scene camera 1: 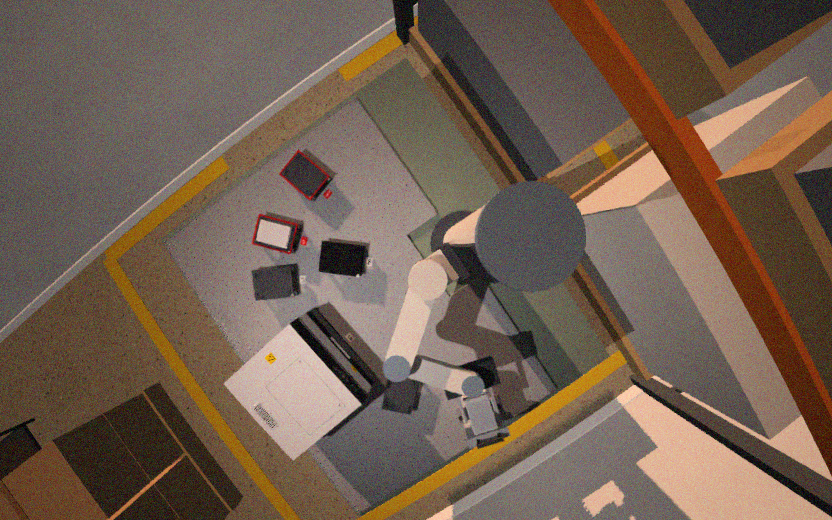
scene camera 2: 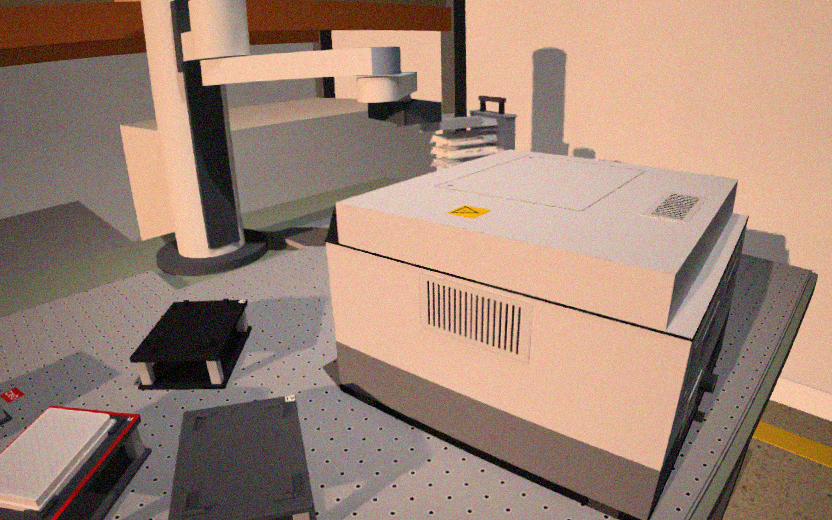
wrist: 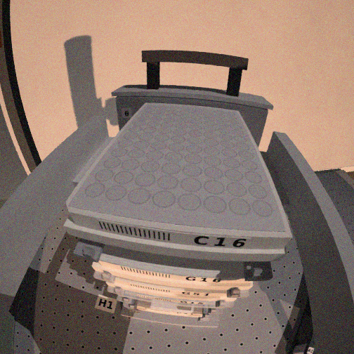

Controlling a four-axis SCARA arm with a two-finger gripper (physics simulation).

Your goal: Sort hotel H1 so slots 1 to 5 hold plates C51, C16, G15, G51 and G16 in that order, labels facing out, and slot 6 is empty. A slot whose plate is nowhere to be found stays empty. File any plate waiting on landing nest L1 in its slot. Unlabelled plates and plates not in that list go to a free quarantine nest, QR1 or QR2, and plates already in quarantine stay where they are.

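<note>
My gripper [scene camera 1: 477, 409] [wrist: 187, 134] is shut on plate C16 [scene camera 1: 484, 421] [wrist: 175, 200], one finger along each long side; its label faces the wrist camera. The plate is level at the top of hotel H1 [scene camera 2: 506, 127] [wrist: 257, 120], beside the slot 6 mark, with a narrow gap to the dark shelf under it. Below it sit plate G16 [wrist: 172, 273], plate G51 [wrist: 167, 290] and a plate [wrist: 165, 300] whose label is hard to read. The lowest part of the stack is mostly hidden. Two red-edged nests are in scene camera 1: one [scene camera 1: 304, 174] bare, one [scene camera 1: 267, 234] bearing a white plate [scene camera 1: 274, 234].
A large white instrument [scene camera 1: 292, 392] [scene camera 2: 521, 300] stands beside the hotel area. A black stand [scene camera 1: 343, 257] [scene camera 2: 190, 331] and a dark grey stand [scene camera 1: 274, 282] [scene camera 2: 242, 453] are near the red-edged nests. A dark nest [scene camera 1: 401, 395] lies between instrument and gripper. Nest labels are too small to read.
</note>
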